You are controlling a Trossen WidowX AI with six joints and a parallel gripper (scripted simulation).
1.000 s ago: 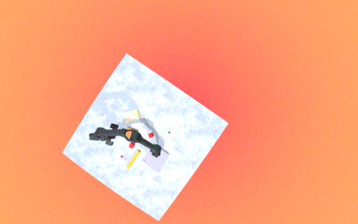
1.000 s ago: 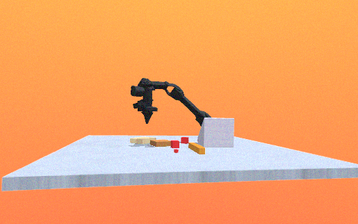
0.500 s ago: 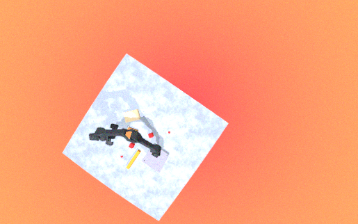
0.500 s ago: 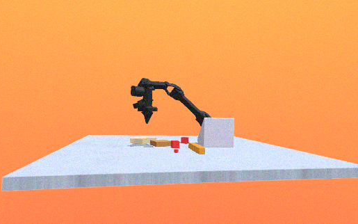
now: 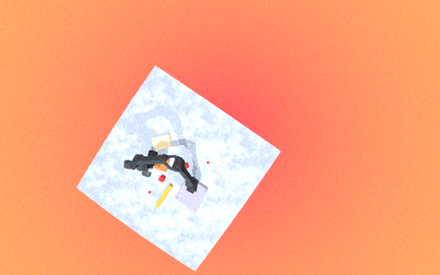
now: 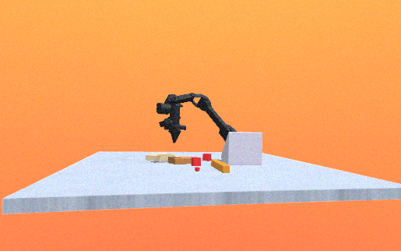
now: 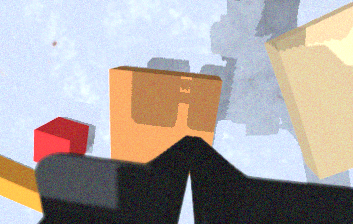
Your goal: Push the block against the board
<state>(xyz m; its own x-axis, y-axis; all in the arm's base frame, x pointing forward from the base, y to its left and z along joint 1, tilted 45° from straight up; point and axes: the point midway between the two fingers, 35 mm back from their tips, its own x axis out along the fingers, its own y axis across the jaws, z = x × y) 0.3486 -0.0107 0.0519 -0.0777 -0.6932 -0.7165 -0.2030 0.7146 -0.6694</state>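
Now: gripper tip 9 cm above the square block, 3 cm past it and 2 cm to the right of it. Round my gripper tip: long yellow-orange bar 25 cm to the left, 18 cm behind, 9 cm below; cream board 14 cm to the right, 9 cm below, 6 cm ahead.
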